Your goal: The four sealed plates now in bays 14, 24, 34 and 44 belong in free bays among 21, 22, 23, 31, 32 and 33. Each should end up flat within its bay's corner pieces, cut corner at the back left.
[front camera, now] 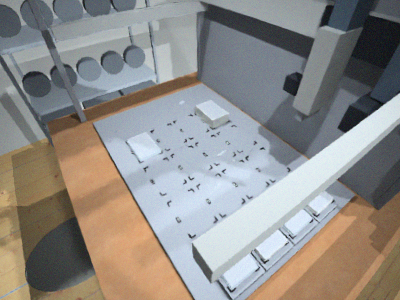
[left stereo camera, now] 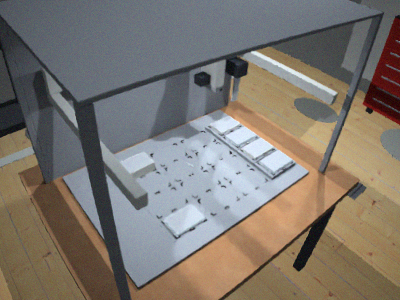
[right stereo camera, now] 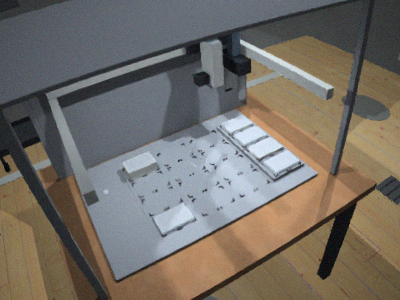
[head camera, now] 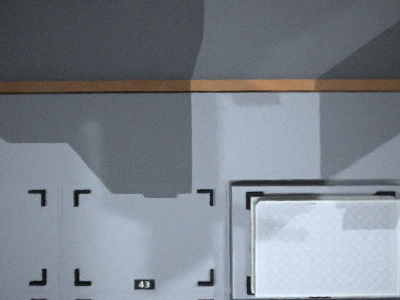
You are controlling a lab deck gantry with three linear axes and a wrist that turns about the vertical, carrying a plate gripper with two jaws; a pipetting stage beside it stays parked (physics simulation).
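Pixels of known places: gripper, fingertip midpoint: (left stereo camera: 225,95) (right stereo camera: 235,94); robot's base, origin of the base link: (front camera: 126,142) (left stereo camera: 177,237) (right stereo camera: 163,236).
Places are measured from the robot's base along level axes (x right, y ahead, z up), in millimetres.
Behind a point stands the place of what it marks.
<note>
Four white sealed plates stand in a row at the deck's right end: bay 14 plate (front camera: 240,272) @(y 604, x -39, z 29 mm) (left stereo camera: 276,162) @(y 546, x -33, z 29 mm) (right stereo camera: 283,162) @(y 556, x -31, z 29 mm), bay 24 plate (front camera: 271,245) @(y 602, x -146, z 29 mm) (left stereo camera: 258,148) @(y 551, x -143, z 29 mm) (right stereo camera: 265,148) @(y 551, x -142, z 29 mm), bay 34 plate (front camera: 298,222) @(y 603, x -253, z 29 mm) (left stereo camera: 241,136) @(y 550, x -248, z 29 mm) (right stereo camera: 251,136) @(y 553, x -243, z 29 mm), bay 44 plate (front camera: 320,202) @(y 602, x -358, z 29 mm) (head camera: 325,255) @(y 554, x -358, z 29 mm) (left stereo camera: 224,124) @(y 549, x -363, z 29 mm) (right stereo camera: 236,124) @(y 551, x -357, z 29 mm). They look flat. The last has a small bevel at its back left corner in the head view. The middle bays show bare corner pieces. My gripper's jaws cannot be made out. Dark housings hang high near the back right, well above the plates.
A white plate (front camera: 144,146) @(y 76, x -43, z 14 mm) (left stereo camera: 184,219) @(y 61, x -39, z 15 mm) (right stereo camera: 174,218) @(y 64, x -37, z 14 mm) lies at the front left of the deck. A taller white block (front camera: 212,112) @(y 82, x -354, z 42 mm) (left stereo camera: 139,164) @(y 70, x -346, z 42 mm) (right stereo camera: 140,165) @(y 62, x -340, z 42 mm) stands at the back left. Bay 43's corner pieces (head camera: 208,277) @(y 454, x -325, z 0 mm) lie left of the bay 44 plate. Light beams cross above both deck ends.
</note>
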